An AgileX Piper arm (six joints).
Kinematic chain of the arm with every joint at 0, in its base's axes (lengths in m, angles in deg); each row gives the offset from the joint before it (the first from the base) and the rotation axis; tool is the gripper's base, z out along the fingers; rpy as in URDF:
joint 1: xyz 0 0 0.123 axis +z
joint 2: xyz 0 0 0 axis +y
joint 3: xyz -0.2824 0 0.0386 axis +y
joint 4: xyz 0.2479 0 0.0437 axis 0.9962 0 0.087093
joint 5: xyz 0 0 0 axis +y
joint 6: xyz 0.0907 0 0.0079 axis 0.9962 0 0.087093
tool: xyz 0 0 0 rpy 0 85.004 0
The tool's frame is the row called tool.
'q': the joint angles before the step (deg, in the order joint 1, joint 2, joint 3, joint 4, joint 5, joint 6). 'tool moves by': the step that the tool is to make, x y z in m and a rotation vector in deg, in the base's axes. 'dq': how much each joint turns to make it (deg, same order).
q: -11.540, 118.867, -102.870, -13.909, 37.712, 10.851
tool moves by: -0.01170, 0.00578, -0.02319, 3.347, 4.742, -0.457
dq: 0.130, -0.793, 5.331, 2.581, 0.764, -0.220
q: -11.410, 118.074, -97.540, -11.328, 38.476, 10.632
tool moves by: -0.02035, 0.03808, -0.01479, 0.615, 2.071, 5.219
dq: 4.153, -4.460, 10.329, 0.402, -3.867, -0.601
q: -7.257, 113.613, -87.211, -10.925, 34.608, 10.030
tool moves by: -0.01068, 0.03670, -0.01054, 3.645, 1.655, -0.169
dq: 4.649, -1.669, 4.655, 0.394, -0.430, 5.690
